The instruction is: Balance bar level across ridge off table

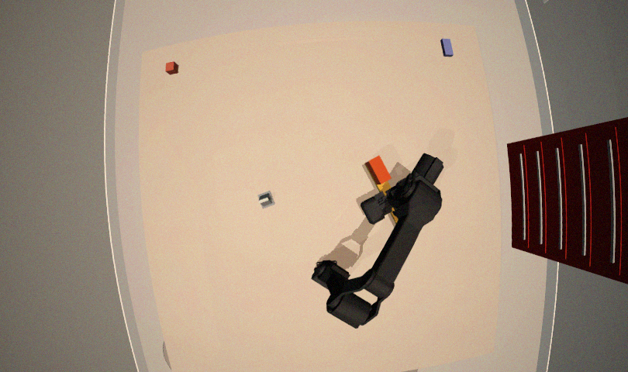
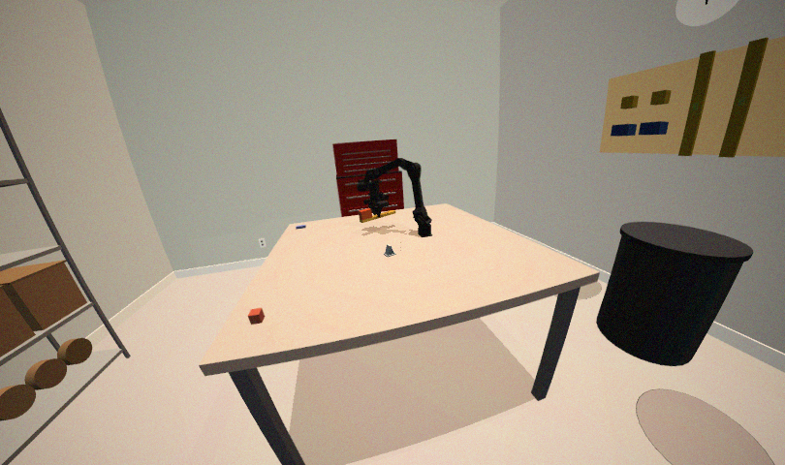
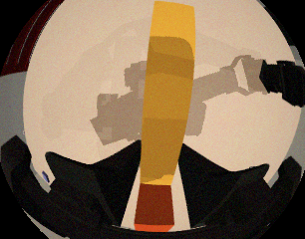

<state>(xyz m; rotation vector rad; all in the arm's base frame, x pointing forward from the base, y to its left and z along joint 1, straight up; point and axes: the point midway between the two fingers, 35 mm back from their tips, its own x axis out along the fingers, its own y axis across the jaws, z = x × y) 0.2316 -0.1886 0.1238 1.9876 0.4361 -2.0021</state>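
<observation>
The ridge lies 1 cm ahead of my gripper tip, 36 cm to the left of it and 4 cm below it. Round my gripper tip: small red cube: 51 cm ahead, 69 cm to the left, 7 cm below; then blue block: 51 cm ahead, 31 cm to the right, 8 cm below.
</observation>
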